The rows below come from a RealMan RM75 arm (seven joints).
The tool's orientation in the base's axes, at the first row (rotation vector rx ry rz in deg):
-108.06 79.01 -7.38
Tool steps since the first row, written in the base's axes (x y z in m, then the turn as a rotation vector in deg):
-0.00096 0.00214 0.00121 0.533 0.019 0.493
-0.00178 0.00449 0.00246 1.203 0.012 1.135
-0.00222 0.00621 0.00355 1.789 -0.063 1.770
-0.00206 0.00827 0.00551 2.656 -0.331 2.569
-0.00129 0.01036 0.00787 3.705 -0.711 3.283
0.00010 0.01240 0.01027 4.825 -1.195 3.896
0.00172 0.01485 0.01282 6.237 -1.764 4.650
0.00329 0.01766 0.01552 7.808 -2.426 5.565
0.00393 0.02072 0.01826 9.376 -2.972 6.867
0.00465 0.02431 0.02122 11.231 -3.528 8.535
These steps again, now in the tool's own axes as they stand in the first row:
-0.00262 -0.00026 -0.00019 0.029 -0.723 -0.065
-0.00537 -0.00068 -0.00023 0.083 -1.642 -0.177
-0.00738 -0.00121 -0.00030 0.163 -2.486 -0.363
-0.00974 -0.00280 -0.00050 0.463 -3.628 -0.623
-0.01202 -0.00511 -0.00065 0.962 -4.843 -0.792
-0.01401 -0.00791 -0.00054 1.612 -6.038 -0.910
-0.01631 -0.01103 -0.00021 2.403 -7.537 -1.025
-0.01899 -0.01424 0.00018 3.282 -9.250 -1.220
-0.02227 -0.01680 0.00021 3.927 -11.218 -1.623
-0.02604 -0.01961 0.00041 4.569 -13.637 -2.141

